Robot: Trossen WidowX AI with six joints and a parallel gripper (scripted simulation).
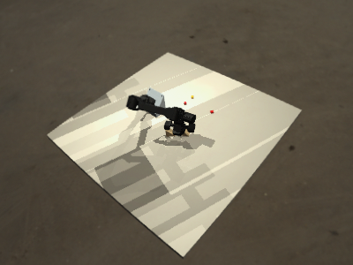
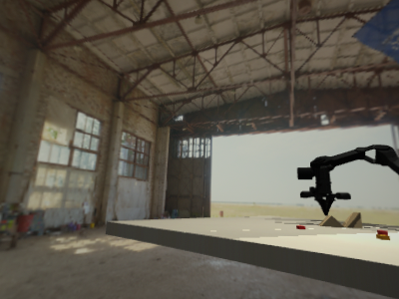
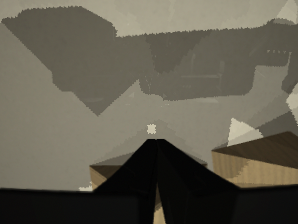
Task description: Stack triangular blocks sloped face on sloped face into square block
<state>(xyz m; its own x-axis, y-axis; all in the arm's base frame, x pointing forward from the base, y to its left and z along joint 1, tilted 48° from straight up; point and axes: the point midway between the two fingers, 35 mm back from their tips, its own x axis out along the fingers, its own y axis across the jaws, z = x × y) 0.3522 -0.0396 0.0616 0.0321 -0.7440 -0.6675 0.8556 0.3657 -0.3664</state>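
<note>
Right now the triangular block is 5 cm to the left of my gripper tip, 3 cm behind it and 2 cm below it. Also, from my gripper tip: red cube (33 cm to the left, 3 cm below, 1 cm behind); small yellow piece (36 cm to the left, 22 cm behind, 3 cm below).
</note>
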